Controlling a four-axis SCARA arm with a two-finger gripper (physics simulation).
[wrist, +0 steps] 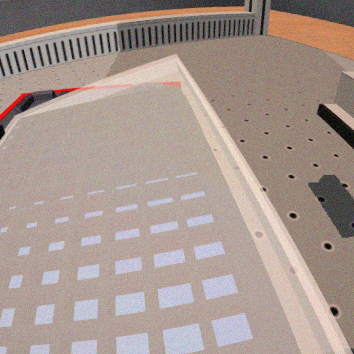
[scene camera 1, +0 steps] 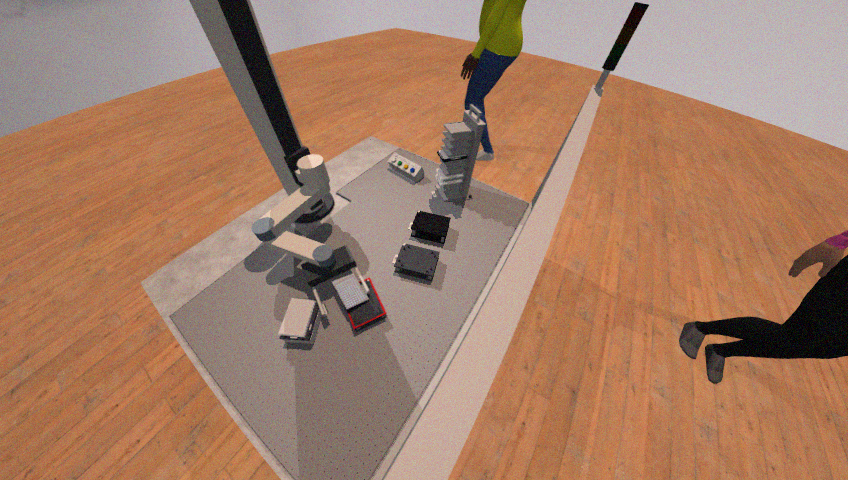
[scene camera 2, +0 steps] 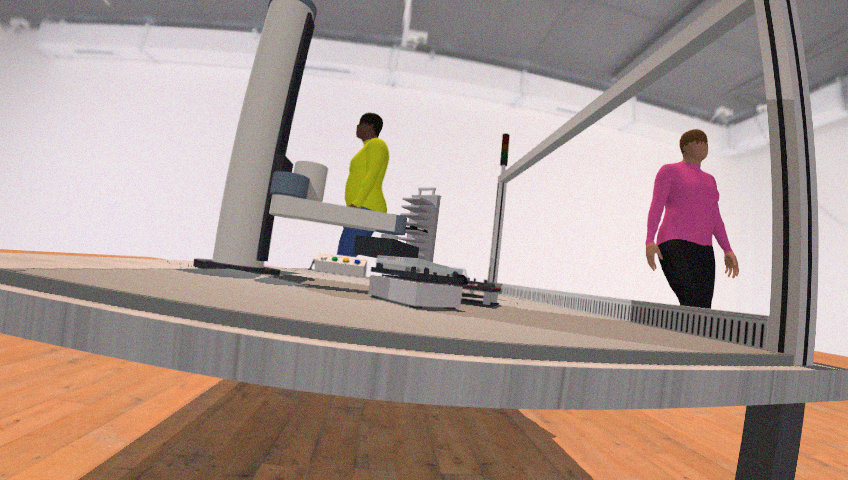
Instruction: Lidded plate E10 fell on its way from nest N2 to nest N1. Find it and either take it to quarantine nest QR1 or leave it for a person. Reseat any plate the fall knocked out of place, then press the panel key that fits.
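Places are measured from the arm's base along level axes (x ahead, y left, z up), in metres.
Where they show: gripper, fingertip midpoint: (wrist: 161,95) (scene camera 1: 347,303).
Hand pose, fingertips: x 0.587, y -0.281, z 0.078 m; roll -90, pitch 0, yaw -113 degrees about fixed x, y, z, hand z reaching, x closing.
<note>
After its pixels a point has its place.
The lidded plate (scene camera 1: 352,291) {x 0.570, y -0.237, z 0.077 m} (wrist: 125,225) {x 0.523, y -0.243, z 0.083 m} lies partly over the red-rimmed nest (scene camera 1: 367,318) {x 0.673, y -0.276, z 0.053 m} (wrist: 22,95) {x 0.708, y -0.223, z 0.053 m}, offset toward the arm and not squarely in it. A clear lid with rows of pale wells beneath fills much of the wrist view; no label shows there. My gripper (scene camera 1: 341,291) {x 0.587, y -0.281, z 0.078 m} (wrist: 161,95) {x 0.587, y -0.281, z 0.078 m} is open, with one finger on each side of the plate and low near its height. In the wrist view, gaps show between the plate and the dark finger pads. In scene camera 2, the plate and fingers are hard to tell apart. The key panel (scene camera 1: 405,167) {x 0.266, y 0.492, z 0.077 m} (scene camera 2: 339,264) {x 0.240, y 0.486, z 0.056 m} has several coloured keys.
A beige-topped block (scene camera 1: 298,319) (scene camera 2: 413,291) stands close beside one finger. Two dark nests (scene camera 1: 430,226) {x 0.627, y 0.202, z 0.070 m} (scene camera 1: 417,261) {x 0.683, y 0.018, z 0.060 m} stand across from the arm. A tall shelf tower (scene camera 1: 474,148) {x 0.634, y 0.532, z 0.314 m} (scene camera 2: 431,226) {x 0.620, y 0.533, z 0.278 m} stands near the panel. Two people (scene camera 2: 368,178) (scene camera 2: 689,208) are beyond the table.
</note>
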